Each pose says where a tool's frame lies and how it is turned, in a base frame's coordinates. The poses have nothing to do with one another.
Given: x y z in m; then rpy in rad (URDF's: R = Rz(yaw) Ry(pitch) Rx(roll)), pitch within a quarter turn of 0, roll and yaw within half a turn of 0.
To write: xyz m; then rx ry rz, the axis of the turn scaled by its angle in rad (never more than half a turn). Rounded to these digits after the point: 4 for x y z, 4 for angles.
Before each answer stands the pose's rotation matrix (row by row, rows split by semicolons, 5 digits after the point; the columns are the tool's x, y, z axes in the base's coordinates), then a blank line. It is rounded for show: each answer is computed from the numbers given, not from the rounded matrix.
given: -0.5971, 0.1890, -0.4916, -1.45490, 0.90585, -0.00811
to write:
0.61700 -0.78071 0.09905; -0.00500 0.12197 0.99252; -0.78695 -0.61288 0.07135

-0.5971, 0.1890, -0.4916, -1.3432, 0.7413, 0.6490
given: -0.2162, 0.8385, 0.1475, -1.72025, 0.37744, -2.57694
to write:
-0.78531 0.22819 0.57551; -0.49746 0.32080 -0.80599; -0.36854 -0.91925 -0.13842

-0.2162, 0.8385, 0.1475, -0.2368, 1.9736, -1.5170
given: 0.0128, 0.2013, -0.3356, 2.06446, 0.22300, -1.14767
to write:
0.40045 -0.35210 -0.84597; -0.88923 -0.37215 -0.26603; -0.22116 0.85880 -0.46212

0.0128, 0.2013, -0.3356, 1.9121, -1.0621, -0.9130
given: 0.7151, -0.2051, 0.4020, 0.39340, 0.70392, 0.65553
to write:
0.60430 -0.36634 0.70754; 0.46469 0.88340 0.06051; -0.64721 0.29222 0.70408

0.7151, -0.2051, 0.4020, 0.1345, 0.7865, 0.4824
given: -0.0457, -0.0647, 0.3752, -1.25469, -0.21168, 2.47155
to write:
-0.76630 -0.34957 -0.53906; 0.60716 -0.11964 -0.78552; 0.21010 -0.92924 0.30393

-0.0457, -0.0647, 0.3752, -0.2917, -1.5204, 1.9416
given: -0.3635, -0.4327, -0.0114, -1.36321, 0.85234, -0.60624
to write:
0.54093 -0.48795 0.68506; -0.37504 0.58911 0.71575; -0.75282 -0.64409 0.13566

-0.3635, -0.4327, -0.0114, -0.9862, 1.0428, 0.0819
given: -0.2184, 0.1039, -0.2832, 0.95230, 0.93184, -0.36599
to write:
0.55686 0.81820 0.14302; -0.21342 0.30735 -0.92735; -0.80272 0.48588 0.34577

-0.2184, 0.1039, -0.2832, 1.0414, 0.6969, -0.7602
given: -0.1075, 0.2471, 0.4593, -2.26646, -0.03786, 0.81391
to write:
0.68617 0.48587 -0.54139; 0.72646 -0.41896 0.54474; 0.03785 -0.76708 -0.64044

-0.1075, 0.2471, 0.4593, -2.0999, -0.9272, 0.3851
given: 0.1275, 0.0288, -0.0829, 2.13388, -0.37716, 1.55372
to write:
0.01588 0.52840 0.84885; 0.92958 -0.32049 0.18212; 0.36828 0.78618 -0.49628

0.1275, 0.0288, -0.0829, 1.8690, 1.4869, 1.2413
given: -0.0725, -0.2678, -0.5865, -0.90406, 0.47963, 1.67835
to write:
-0.09523 -0.57592 -0.81194; 0.88204 -0.42692 0.19937; -0.46145 -0.69717 0.54865

-0.0725, -0.2678, -0.5865, -1.0670, -0.4171, 1.7351
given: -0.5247, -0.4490, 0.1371, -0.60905, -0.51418, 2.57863
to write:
-0.73633 -0.67568 0.03582; 0.46469 -0.54346 -0.69909; 0.49182 -0.49812 0.71414

-0.5247, -0.4490, 0.1371, 0.3989, -0.9051, 2.2633
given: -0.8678, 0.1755, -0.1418, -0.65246, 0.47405, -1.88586
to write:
-0.27571 0.84136 0.46486; -0.84593 0.01729 -0.53301; -0.45649 -0.54019 0.70697

-0.8678, 0.1755, -0.1418, -0.0069, 0.8867, -1.6238
